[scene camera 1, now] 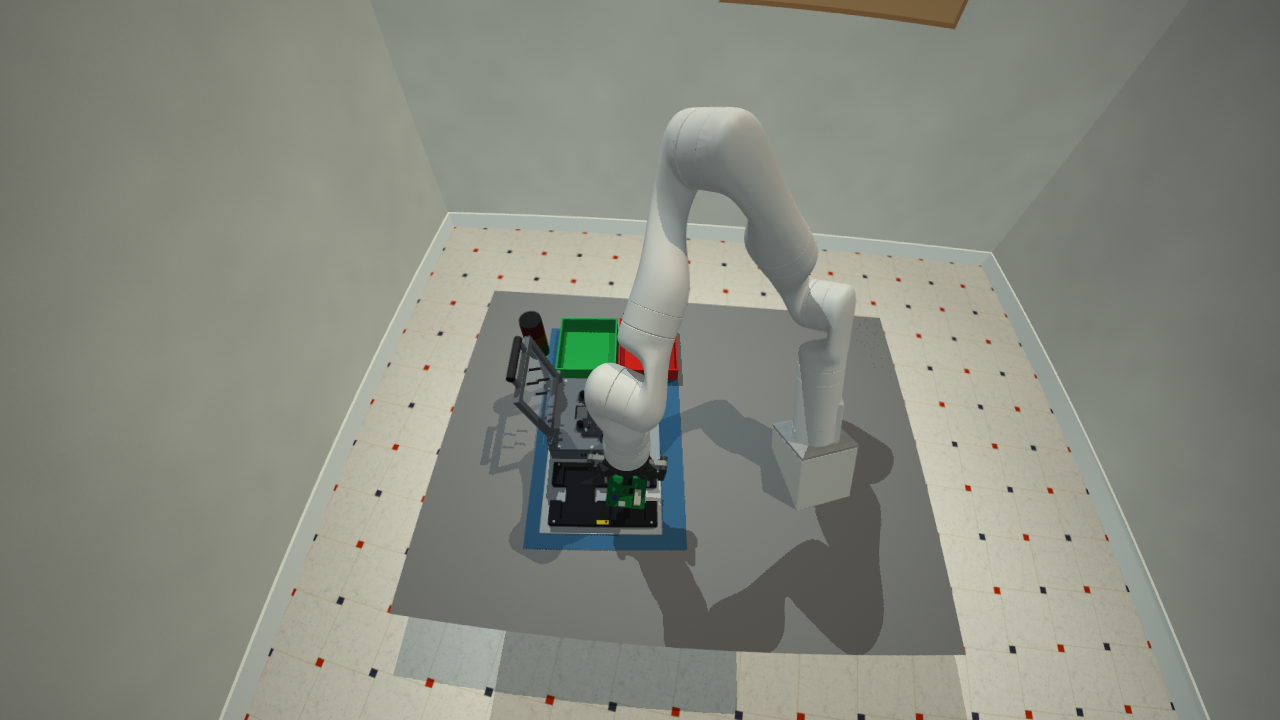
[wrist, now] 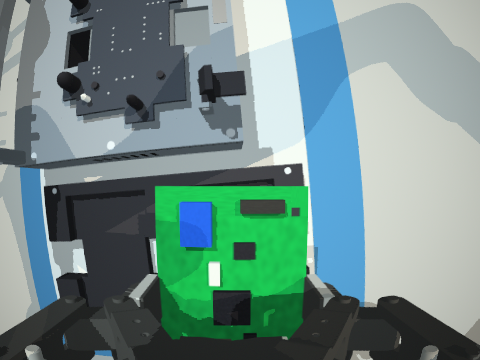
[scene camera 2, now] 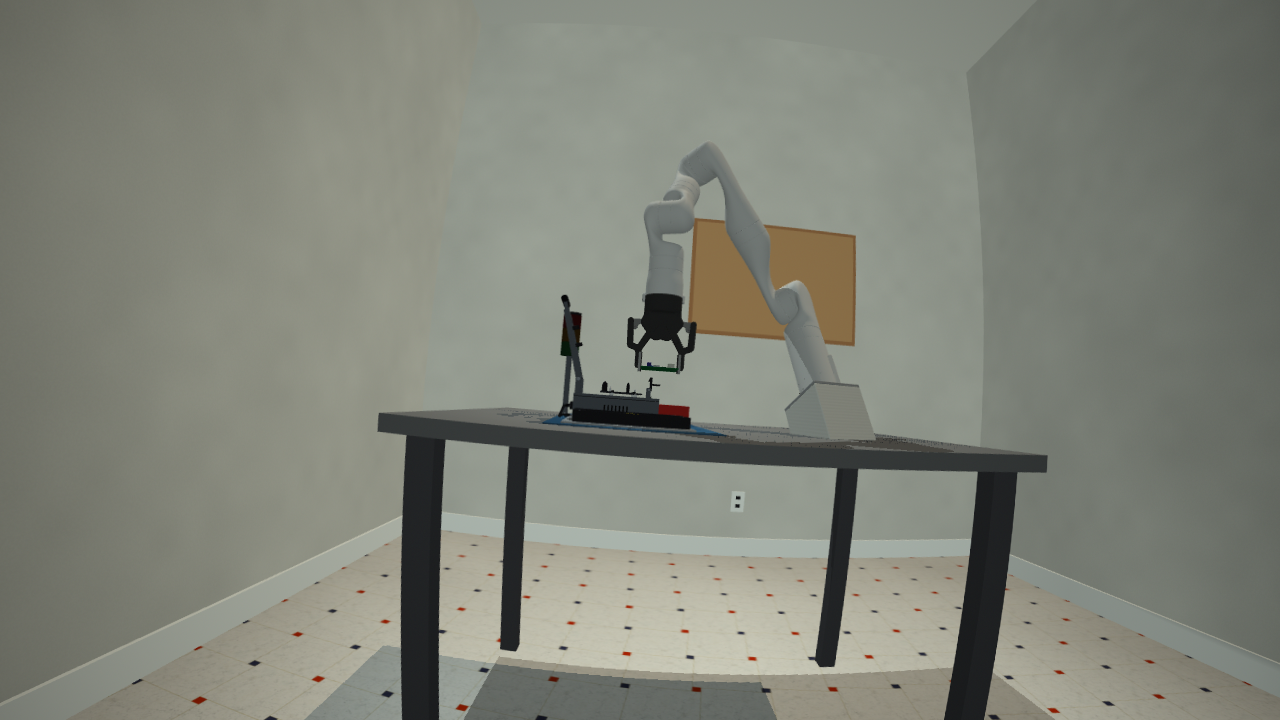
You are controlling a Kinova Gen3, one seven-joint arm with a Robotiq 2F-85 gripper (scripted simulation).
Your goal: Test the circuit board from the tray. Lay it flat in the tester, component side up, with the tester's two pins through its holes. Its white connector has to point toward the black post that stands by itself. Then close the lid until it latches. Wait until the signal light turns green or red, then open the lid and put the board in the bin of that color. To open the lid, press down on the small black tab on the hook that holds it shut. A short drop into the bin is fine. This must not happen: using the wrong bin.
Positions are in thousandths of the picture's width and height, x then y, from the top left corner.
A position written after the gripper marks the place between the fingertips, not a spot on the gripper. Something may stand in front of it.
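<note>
Green circuit board (scene camera 1: 492,684), green bin (scene camera 1: 457,477), lid (scene camera 1: 413,553). Gripper (scene camera 2: 514,517). Gripper (wrist: 482,818), green circuit board (wrist: 482,724). Green bin out of frame in the wrist view.
</note>
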